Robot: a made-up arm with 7 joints.
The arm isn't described. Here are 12 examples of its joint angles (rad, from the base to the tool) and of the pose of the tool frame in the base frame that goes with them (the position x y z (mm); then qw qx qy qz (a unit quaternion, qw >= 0)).
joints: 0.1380 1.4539 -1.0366 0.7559 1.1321 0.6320 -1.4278
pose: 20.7 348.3 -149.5 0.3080 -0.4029 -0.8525 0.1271
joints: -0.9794 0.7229 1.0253 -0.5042 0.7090 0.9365 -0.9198
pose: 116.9 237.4 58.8 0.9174 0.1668 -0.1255 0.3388
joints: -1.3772 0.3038 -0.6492 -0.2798 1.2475 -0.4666 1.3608
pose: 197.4 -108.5 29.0 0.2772 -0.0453 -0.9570 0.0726
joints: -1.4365 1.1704 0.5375 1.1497 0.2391 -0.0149 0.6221
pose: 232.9 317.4 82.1 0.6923 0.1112 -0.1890 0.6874
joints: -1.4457 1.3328 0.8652 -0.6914 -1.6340 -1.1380 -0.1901
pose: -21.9 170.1 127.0 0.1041 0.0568 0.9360 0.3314
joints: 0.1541 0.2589 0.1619 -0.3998 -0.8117 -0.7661 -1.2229
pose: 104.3 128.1 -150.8 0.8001 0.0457 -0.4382 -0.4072
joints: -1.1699 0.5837 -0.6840 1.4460 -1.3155 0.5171 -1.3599
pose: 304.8 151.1 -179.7 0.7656 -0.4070 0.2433 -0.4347
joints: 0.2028 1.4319 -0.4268 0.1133 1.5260 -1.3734 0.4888
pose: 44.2 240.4 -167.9 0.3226 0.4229 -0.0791 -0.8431
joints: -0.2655 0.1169 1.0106 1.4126 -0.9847 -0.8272 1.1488
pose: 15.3 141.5 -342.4 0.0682 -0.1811 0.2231 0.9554
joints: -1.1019 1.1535 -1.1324 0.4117 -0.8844 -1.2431 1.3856
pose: 269.0 134.4 -56.6 0.8386 -0.1470 -0.4331 0.2958
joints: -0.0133 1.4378 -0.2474 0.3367 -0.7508 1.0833 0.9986
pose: 114.1 304.7 -126.4 0.4271 0.5851 0.4849 0.4900
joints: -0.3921 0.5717 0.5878 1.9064 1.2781 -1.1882 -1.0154
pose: 57.8 173.3 -302.4 0.6262 0.0453 0.3616 -0.6892
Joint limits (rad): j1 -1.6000..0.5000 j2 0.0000..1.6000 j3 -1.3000..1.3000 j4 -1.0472..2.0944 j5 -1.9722..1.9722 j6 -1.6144..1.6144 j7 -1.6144..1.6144
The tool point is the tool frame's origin. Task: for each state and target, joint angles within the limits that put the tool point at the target. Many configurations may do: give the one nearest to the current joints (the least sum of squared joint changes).
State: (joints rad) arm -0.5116 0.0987 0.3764 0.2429 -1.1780 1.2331 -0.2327
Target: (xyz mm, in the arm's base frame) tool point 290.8 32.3 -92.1
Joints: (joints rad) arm -0.9201 0.1322 0.3652 0.1918 -1.1873 1.1654 -0.2327
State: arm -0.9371 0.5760 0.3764 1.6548 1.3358 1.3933 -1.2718
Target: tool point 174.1 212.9 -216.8
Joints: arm -0.9197 0.5486 0.3836 1.7380 1.3178 1.4867 -1.2718
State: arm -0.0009 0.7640 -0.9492 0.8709 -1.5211 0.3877 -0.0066
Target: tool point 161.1 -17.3 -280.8
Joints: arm -0.4798 0.3483 -0.8673 0.4626 -1.5610 0.3718 -0.0066
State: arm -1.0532 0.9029 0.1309 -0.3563 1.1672 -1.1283 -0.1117
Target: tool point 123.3 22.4 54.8
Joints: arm -1.2545 0.7925 0.0490 -0.9251 1.0319 -1.0894 -0.1117
